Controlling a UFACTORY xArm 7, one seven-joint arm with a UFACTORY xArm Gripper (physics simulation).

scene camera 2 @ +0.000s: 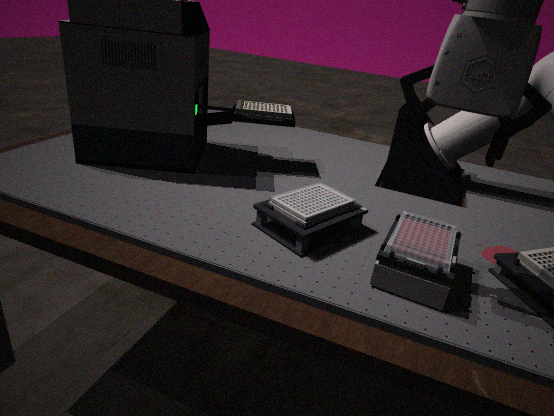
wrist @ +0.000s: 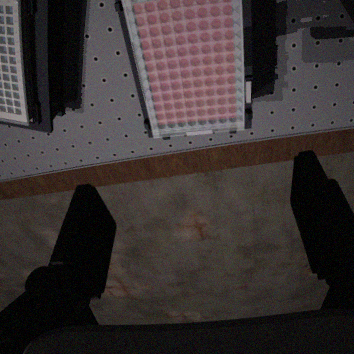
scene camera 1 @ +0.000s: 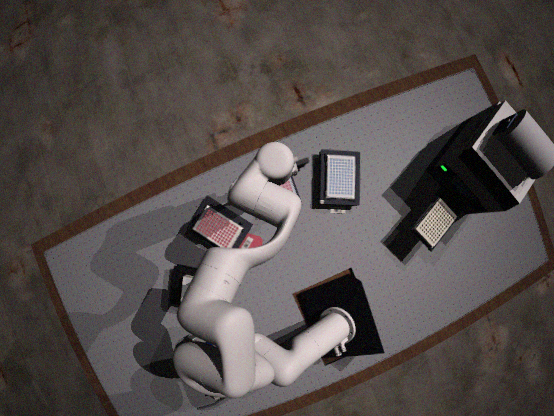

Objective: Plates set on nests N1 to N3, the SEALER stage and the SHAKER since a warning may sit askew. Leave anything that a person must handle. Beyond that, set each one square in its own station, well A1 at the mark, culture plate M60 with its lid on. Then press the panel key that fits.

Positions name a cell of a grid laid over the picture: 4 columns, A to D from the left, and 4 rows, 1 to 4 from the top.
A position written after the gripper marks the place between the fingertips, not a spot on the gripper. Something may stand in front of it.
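Observation:
Scene camera 2 shows the gripper (scene camera 2: D2), open and holding nothing. In scene camera 1 there is a cream plate (scene camera 1: D3). The wrist view shows the gripper (wrist: C3) too, while the plate is out of frame in the wrist view.

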